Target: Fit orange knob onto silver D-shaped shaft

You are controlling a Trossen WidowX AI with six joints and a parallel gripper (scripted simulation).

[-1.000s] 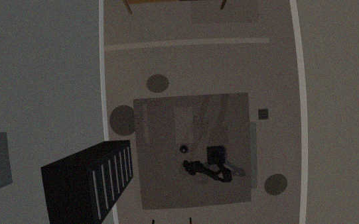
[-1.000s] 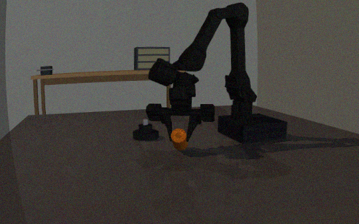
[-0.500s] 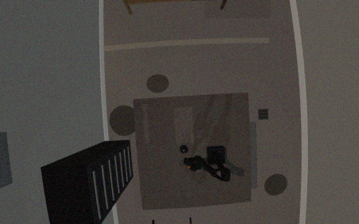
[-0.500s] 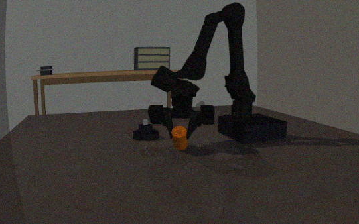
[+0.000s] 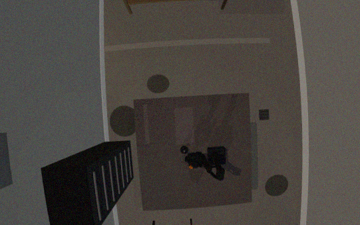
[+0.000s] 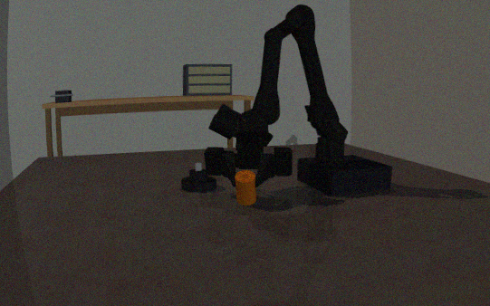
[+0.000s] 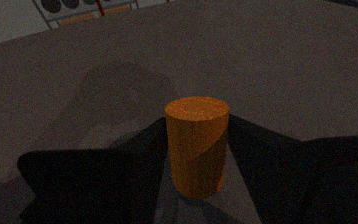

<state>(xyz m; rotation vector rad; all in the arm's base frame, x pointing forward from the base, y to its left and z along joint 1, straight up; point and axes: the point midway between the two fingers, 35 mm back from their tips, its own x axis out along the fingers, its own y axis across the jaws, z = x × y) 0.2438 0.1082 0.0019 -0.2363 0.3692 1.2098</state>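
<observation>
My gripper tip is 1 cm to the left of the orange knob. From my gripper tip the other things lie so: dark round pedestal: 7 cm ahead, 17 cm to the right, 1 cm below.
</observation>
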